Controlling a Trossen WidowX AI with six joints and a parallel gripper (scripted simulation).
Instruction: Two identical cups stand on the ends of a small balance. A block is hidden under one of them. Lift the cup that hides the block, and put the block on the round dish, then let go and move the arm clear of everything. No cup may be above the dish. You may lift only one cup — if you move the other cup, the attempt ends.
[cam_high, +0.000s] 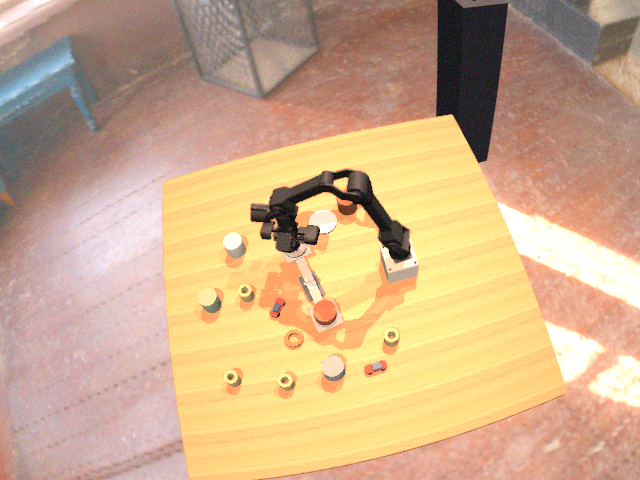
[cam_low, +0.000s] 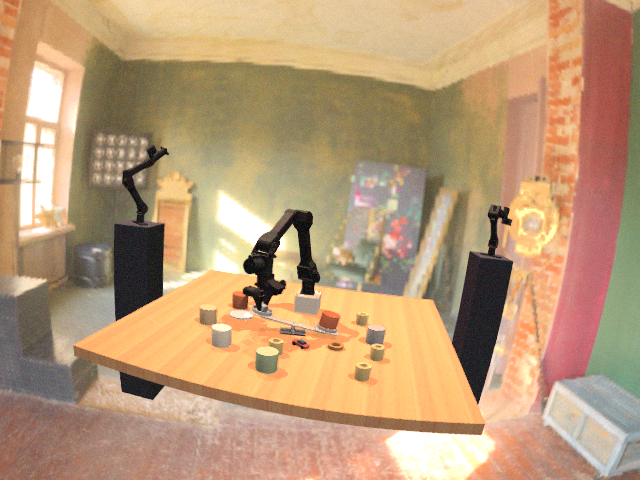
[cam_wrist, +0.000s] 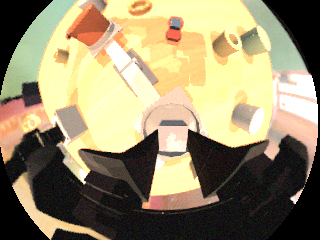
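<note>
My gripper tip is now 120 mm past the round dish, 110 mm to the left of it and 80 mm above it. Round my gripper tip: balance (10 mm behind, 120 mm to the left, 60 mm below); then grey block (10 mm above); then balance beam (10 mm behind, 120 mm to the left, 40 mm below).
</note>
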